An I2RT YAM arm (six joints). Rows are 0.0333 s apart.
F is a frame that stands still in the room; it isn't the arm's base.
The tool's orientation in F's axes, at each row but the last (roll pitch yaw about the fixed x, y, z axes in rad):
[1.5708, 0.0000, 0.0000]
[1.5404, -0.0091, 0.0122]
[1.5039, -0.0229, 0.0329]
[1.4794, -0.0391, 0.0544]
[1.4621, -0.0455, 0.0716]
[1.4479, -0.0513, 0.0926]
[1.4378, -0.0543, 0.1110]
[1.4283, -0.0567, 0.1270]
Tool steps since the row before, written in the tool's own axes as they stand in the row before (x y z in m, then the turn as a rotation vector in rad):
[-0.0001, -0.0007, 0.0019, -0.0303, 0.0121, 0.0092]
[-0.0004, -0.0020, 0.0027, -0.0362, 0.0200, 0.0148]
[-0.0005, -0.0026, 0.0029, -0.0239, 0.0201, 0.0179]
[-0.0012, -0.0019, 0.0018, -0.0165, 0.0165, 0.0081]
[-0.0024, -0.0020, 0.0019, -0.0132, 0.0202, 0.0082]
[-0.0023, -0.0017, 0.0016, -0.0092, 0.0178, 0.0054]
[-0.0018, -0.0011, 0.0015, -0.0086, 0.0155, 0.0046]
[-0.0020, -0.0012, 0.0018, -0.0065, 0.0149, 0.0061]
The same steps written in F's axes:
[-0.0001, -0.0019, -0.0007, -0.0303, -0.0092, 0.0121]
[-0.0003, -0.0028, -0.0019, -0.0362, -0.0146, 0.0201]
[-0.0003, -0.0031, -0.0024, -0.0238, -0.0173, 0.0207]
[-0.0010, -0.0020, -0.0018, -0.0168, -0.0075, 0.0165]
[-0.0022, -0.0023, -0.0019, -0.0137, -0.0070, 0.0203]
[-0.0020, -0.0020, -0.0016, -0.0098, -0.0041, 0.0178]
[-0.0016, -0.0018, -0.0010, -0.0091, -0.0035, 0.0155]
[-0.0017, -0.0022, -0.0010, -0.0068, -0.0048, 0.0152]

